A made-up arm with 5 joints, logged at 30 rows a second.
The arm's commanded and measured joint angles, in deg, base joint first. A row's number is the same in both.
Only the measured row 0 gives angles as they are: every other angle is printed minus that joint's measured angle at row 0.
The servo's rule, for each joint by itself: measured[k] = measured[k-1] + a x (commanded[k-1-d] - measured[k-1]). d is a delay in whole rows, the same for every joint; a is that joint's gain. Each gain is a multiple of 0.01, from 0.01 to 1. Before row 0 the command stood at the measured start. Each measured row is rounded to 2 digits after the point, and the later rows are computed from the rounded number. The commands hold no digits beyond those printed.
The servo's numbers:
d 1
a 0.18 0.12 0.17 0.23 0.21
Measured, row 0: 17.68, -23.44, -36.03, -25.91, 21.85
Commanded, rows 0 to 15: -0.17, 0.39, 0.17, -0.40, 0.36; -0.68, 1.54, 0.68, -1.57, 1.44; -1.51, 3.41, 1.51, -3.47, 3.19; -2.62, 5.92, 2.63, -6.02, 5.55; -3.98, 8.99, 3.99, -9.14, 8.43; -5.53, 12.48, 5.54, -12.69, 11.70; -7.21, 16.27, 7.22, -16.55, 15.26; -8.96, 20.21, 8.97, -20.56, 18.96; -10.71, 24.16, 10.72, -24.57, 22.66; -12.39, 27.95, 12.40, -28.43, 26.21; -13.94, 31.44, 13.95, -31.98, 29.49; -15.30, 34.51, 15.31, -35.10, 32.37; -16.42, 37.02, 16.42, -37.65, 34.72; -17.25, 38.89, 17.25, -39.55, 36.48; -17.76, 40.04, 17.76, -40.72, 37.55; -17.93, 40.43, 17.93, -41.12, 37.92
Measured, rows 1 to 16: 0.00, 0.00, 0.00, 0.00, 0.00; -0.03, 0.05, 0.03, -0.09, 0.08; -0.15, 0.23, 0.14, -0.43, 0.37; -0.39, 0.61, 0.37, -1.13, 0.96; -0.79, 1.25, 0.75, -2.25, 1.92; -1.36, 2.18, 1.30, -3.83, 3.29; -2.11, 3.42, 2.02, -5.87, 5.06; -3.03, 4.96, 2.90, -8.33, 7.20; -4.10, 6.79, 3.93, -11.14, 9.67; -5.29, 8.87, 5.08, -14.23, 12.40; -6.57, 11.16, 6.32, -17.50, 15.30; -7.90, 13.59, 7.62, -20.83, 18.28; -9.23, 16.10, 8.93, -24.11, 21.24; -10.52, 18.61, 10.20, -27.22, 24.07; -11.73, 21.04, 11.40, -30.06, 26.68; -12.82, 23.32, 12.48, -32.51, 28.96
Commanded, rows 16 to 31: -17.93, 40.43, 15.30, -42.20, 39.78; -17.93, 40.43, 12.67, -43.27, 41.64; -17.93, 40.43, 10.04, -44.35, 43.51; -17.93, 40.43, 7.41, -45.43, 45.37; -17.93, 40.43, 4.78, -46.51, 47.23; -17.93, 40.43, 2.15, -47.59, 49.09; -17.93, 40.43, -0.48, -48.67, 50.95; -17.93, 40.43, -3.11, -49.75, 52.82; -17.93, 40.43, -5.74, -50.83, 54.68; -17.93, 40.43, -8.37, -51.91, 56.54; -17.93, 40.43, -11.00, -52.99, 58.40; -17.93, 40.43, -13.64, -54.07, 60.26; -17.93, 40.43, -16.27, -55.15, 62.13; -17.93, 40.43, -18.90, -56.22, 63.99; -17.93, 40.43, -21.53, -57.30, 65.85; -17.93, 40.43, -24.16, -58.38, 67.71
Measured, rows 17 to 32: -13.74, 25.37, 13.41, -34.49, 30.84; -14.49, 27.18, 13.73, -36.26, 32.72; -15.11, 28.77, 13.55, -37.87, 34.59; -15.62, 30.17, 12.95, -39.36, 36.46; -16.04, 31.40, 12.01, -40.76, 38.33; -16.38, 32.48, 10.78, -42.08, 40.20; -16.66, 33.43, 9.31, -43.35, 42.07; -16.89, 34.27, 7.65, -44.57, 43.93; -17.08, 35.01, 5.82, -45.76, 45.80; -17.23, 35.66, 3.85, -46.93, 47.66; -17.36, 36.23, 1.77, -48.08, 49.52; -17.46, 36.73, -0.40, -49.21, 51.38; -17.54, 37.17, -2.65, -50.33, 53.24; -17.61, 37.56, -4.97, -51.44, 55.11; -17.67, 37.90, -7.34, -52.54, 56.97; -17.72, 38.20, -9.75, -53.63, 58.83
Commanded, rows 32 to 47: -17.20, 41.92, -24.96, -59.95, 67.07; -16.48, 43.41, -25.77, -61.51, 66.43; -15.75, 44.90, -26.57, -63.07, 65.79; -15.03, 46.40, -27.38, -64.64, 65.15; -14.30, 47.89, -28.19, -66.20, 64.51; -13.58, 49.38, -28.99, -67.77, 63.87; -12.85, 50.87, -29.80, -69.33, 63.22; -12.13, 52.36, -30.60, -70.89, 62.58; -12.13, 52.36, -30.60, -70.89, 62.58; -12.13, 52.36, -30.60, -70.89, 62.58; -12.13, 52.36, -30.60, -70.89, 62.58; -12.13, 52.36, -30.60, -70.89, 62.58; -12.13, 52.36, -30.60, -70.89, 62.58; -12.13, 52.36, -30.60, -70.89, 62.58; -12.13, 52.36, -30.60, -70.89, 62.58; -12.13, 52.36, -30.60, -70.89, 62.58
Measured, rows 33 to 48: -17.76, 38.47, -12.20, -54.72, 60.69; -17.66, 38.88, -14.37, -55.92, 62.03; -17.45, 39.42, -16.31, -57.21, 62.95; -17.14, 40.08, -18.05, -58.56, 63.55; -16.76, 40.84, -19.64, -59.96, 63.89; -16.32, 41.69, -21.09, -61.40, 64.02; -15.83, 42.61, -22.43, -62.87, 63.99; -15.29, 43.60, -23.68, -64.36, 63.83; -14.72, 44.65, -24.86, -65.86, 63.57; -14.25, 45.58, -25.84, -67.02, 63.36; -13.87, 46.39, -26.65, -67.91, 63.20; -13.56, 47.11, -27.32, -68.60, 63.07; -13.30, 47.74, -27.88, -69.13, 62.97; -13.09, 48.29, -28.34, -69.53, 62.89; -12.92, 48.78, -28.72, -69.84, 62.82; -12.78, 49.21, -29.04, -70.08, 62.77
